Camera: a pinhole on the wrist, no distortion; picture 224 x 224 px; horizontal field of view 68.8 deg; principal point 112.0 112.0 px. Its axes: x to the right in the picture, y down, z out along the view. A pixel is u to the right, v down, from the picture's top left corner.
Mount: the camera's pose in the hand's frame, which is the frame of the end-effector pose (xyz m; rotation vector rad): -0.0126 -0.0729 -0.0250 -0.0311 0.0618 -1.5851
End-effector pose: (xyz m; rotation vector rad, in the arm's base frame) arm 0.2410 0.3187 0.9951 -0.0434 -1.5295 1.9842
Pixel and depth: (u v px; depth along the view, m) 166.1 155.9 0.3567
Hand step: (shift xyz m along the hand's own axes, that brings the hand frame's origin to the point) 0.1021 -0.1993 0.3231
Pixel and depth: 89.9 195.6 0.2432
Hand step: 0.1263 -0.0467 0.2110
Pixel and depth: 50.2 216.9 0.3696
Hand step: 0.2479 0.0559 0.3325
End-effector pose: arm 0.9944 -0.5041 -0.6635 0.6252 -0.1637 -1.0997
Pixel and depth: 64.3 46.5 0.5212
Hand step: -0.1879 0.0716 0.5104
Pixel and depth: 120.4 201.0 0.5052
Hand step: 0.2911 -0.1128 0.4625
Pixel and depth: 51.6 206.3 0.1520
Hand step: 0.0847 -0.0211 0.1226
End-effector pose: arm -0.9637 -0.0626 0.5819 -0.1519 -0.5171 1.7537
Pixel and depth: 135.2 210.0 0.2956
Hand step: 0.1809 -0.1232 0.2588
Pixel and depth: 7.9 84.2 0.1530
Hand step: -0.0281 0.0218 0.1311
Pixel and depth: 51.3 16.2 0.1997
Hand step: -0.1164 -0.0011 0.1826
